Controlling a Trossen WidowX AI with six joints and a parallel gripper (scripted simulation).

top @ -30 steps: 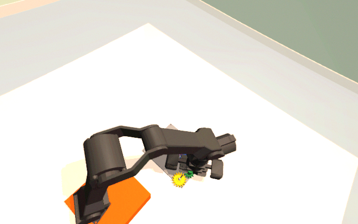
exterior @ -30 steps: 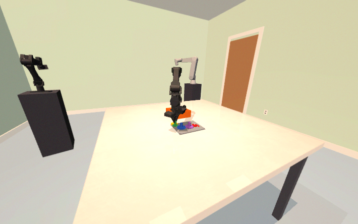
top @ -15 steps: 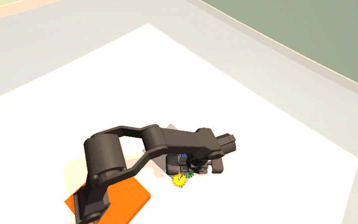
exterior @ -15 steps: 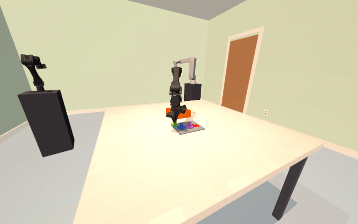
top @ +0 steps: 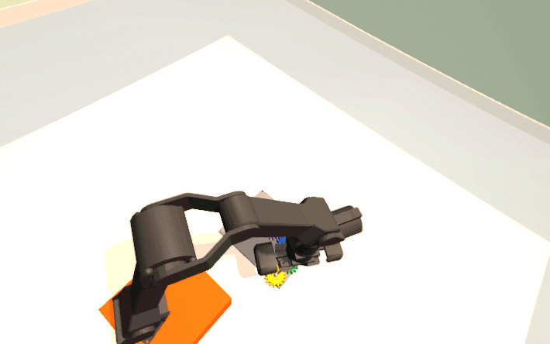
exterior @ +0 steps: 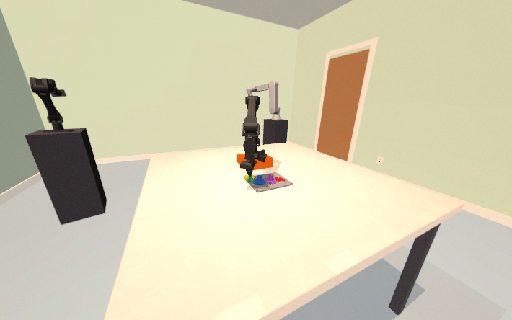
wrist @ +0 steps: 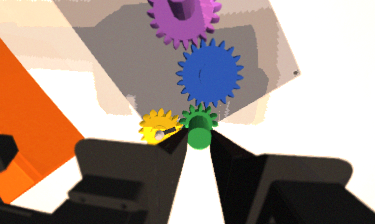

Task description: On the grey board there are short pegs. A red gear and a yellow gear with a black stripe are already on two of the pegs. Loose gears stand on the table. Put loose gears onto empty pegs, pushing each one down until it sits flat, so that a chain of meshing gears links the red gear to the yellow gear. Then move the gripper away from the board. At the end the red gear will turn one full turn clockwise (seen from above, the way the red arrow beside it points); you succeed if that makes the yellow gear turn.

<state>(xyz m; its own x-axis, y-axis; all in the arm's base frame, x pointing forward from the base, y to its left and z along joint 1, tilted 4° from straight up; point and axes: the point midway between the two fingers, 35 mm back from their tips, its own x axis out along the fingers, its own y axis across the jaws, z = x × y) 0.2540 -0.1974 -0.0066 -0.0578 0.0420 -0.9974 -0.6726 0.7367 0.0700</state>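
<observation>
Right now my gripper tip is 1 cm above the small green gear. The rest, counted from my gripper tip: blue gear: 4 cm ahead, 3 cm to the left, 2 cm below; yellow gear: 4 cm behind, 2 cm to the left, 2 cm below; grey board: 5 cm ahead, 8 cm to the left, 4 cm below.
</observation>
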